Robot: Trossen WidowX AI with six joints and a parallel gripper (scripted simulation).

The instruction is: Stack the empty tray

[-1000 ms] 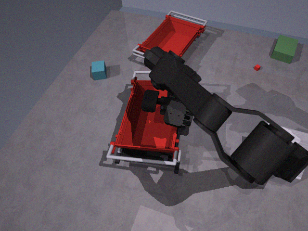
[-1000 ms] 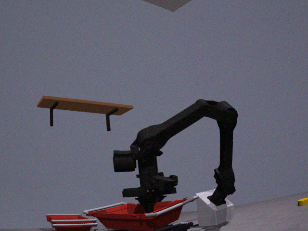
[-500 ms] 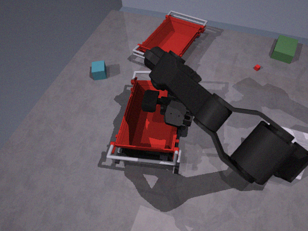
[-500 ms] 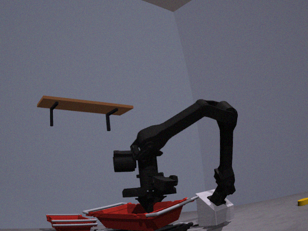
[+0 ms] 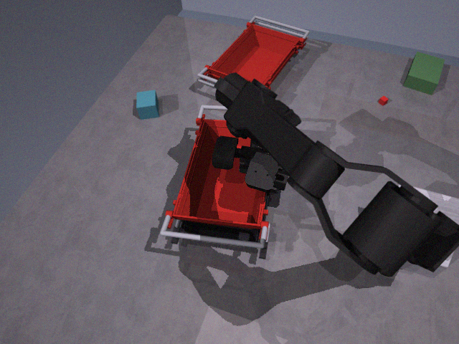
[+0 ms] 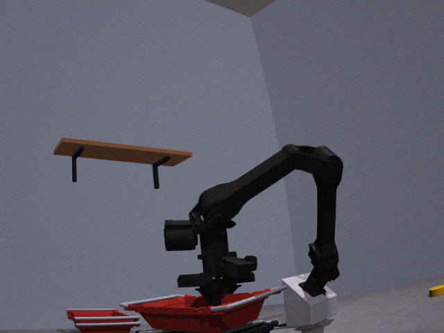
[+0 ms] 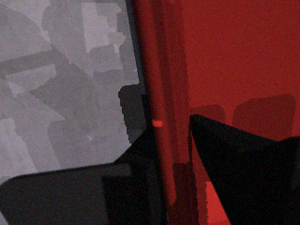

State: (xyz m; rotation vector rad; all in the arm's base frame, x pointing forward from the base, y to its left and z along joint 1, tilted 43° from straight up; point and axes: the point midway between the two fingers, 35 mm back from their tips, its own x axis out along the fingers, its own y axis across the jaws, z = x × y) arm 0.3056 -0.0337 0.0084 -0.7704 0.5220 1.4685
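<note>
Right now my gripper tip is 70 mm short of the red tray, 10 mm to the right of it and 30 mm below it. Round my gripper tip: teal cube 370 mm ahead, 190 mm to the right, 60 mm below; green cube 330 mm behind, 540 mm to the right, 70 mm below.
</note>
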